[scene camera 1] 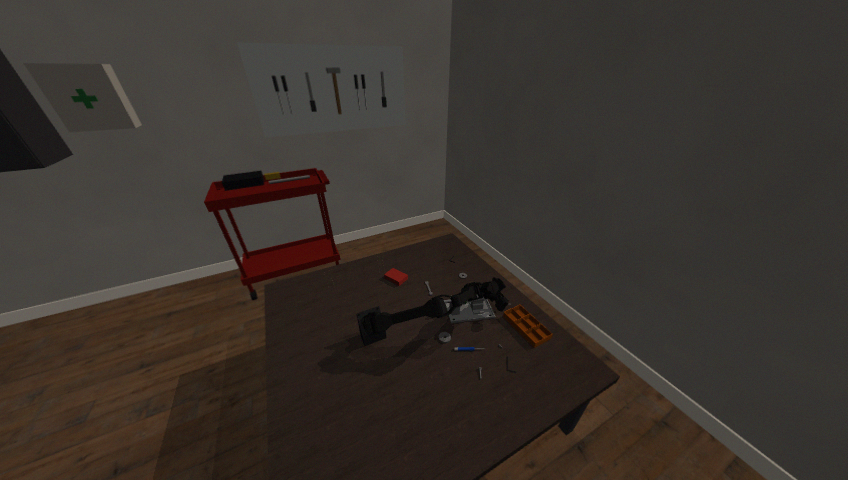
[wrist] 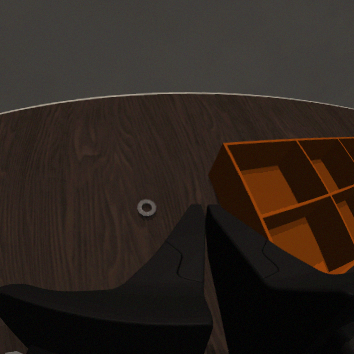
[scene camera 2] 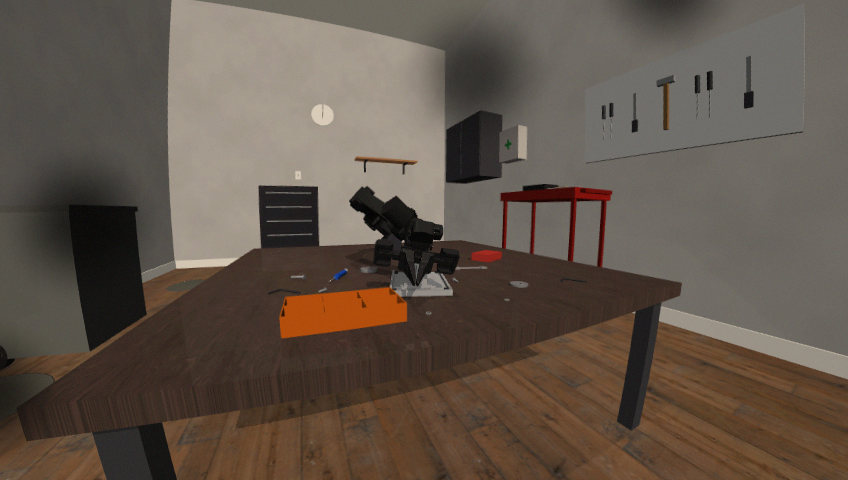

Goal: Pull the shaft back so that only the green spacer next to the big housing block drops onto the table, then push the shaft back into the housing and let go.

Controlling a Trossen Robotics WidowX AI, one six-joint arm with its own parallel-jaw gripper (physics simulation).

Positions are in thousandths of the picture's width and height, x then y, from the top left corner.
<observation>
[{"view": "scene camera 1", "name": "grey shaft fixture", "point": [567, 645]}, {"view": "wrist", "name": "gripper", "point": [572, 603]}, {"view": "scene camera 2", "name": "gripper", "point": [491, 593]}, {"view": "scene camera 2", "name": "grey shaft fixture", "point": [512, 593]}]
</observation>
